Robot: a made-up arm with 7 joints.
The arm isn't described. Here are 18 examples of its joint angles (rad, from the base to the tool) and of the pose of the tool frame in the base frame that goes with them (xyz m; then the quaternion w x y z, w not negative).
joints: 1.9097 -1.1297 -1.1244 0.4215 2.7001 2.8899 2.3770
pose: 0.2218 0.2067 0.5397 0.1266 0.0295 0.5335 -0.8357
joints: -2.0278 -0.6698 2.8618 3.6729 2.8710 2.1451 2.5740
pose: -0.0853 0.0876 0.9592 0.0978 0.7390 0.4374 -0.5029
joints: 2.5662 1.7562 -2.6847 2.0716 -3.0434 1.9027 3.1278
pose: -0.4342 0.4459 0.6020 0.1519 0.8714 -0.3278 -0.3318
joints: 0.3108 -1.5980 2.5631 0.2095 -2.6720 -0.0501 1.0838
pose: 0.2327 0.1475 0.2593 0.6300 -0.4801 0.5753 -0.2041
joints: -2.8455 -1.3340 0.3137 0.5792 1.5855 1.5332 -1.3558
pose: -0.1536 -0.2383 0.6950 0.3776 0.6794 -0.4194 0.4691
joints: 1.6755 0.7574 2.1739 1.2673 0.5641 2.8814 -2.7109
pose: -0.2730 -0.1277 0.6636 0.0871 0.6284 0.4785 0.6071
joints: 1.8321 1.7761 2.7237 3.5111 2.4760 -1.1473 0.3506
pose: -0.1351 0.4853 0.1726 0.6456 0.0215 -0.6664 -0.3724
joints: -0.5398 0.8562 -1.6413 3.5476 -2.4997 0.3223 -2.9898
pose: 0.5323 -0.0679 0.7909 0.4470 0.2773 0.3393 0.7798
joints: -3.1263 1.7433 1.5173 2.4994 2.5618 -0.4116 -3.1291
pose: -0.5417 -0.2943 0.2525 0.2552 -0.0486 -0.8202 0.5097
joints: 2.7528 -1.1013 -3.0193 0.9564 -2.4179 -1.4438 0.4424
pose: 0.1881 0.0265 0.1193 0.6932 -0.4701 -0.5033 -0.2125
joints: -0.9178 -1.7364 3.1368 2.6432 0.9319 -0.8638 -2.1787
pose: -0.3012 0.5209 0.2079 0.0242 -0.0278 -0.7207 -0.6923
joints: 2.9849 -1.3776 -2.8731 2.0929 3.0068 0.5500 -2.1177
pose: 0.5920 0.0200 0.1028 0.3541 -0.6670 0.4352 -0.4902
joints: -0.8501 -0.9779 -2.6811 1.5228 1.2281 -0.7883 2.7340
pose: -0.4200 0.2926 0.2044 0.1356 -0.5690 0.7128 0.3869
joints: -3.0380 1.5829 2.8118 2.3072 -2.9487 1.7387 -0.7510
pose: -0.6130 -0.1612 0.6361 0.2695 0.4816 -0.8175 -0.1648
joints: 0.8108 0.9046 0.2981 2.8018 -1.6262 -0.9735 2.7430
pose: 0.2620 0.4455 0.7341 0.8130 -0.5104 -0.2678 -0.0821
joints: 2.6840 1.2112 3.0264 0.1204 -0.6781 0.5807 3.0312
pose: 0.2950 -0.1645 0.4892 0.2713 0.0018 0.9078 -0.3198
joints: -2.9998 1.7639 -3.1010 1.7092 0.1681 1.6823 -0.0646
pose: -0.3562 -0.0173 0.8327 0.0594 -0.6121 -0.1478 -0.7746
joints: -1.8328 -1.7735 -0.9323 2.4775 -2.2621 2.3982 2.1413
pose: -0.0112 0.6106 0.3251 0.2713 0.9384 -0.1563 0.1460
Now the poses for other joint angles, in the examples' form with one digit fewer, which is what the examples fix.
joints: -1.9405 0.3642 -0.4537 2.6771 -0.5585 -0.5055 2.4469
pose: -0.114 -0.306 0.993 0.193 0.072 -0.260 0.944
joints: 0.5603 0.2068 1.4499 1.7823 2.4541 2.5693 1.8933
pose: -0.133 0.354 0.833 0.373 0.197 0.549 -0.722
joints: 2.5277 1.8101 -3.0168 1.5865 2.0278 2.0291 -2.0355
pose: -0.270 0.362 0.761 0.204 -0.177 0.883 0.384
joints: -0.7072 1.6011 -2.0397 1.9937 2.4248 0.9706 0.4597
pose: 0.123 -0.634 0.577 0.048 0.330 -0.766 0.550
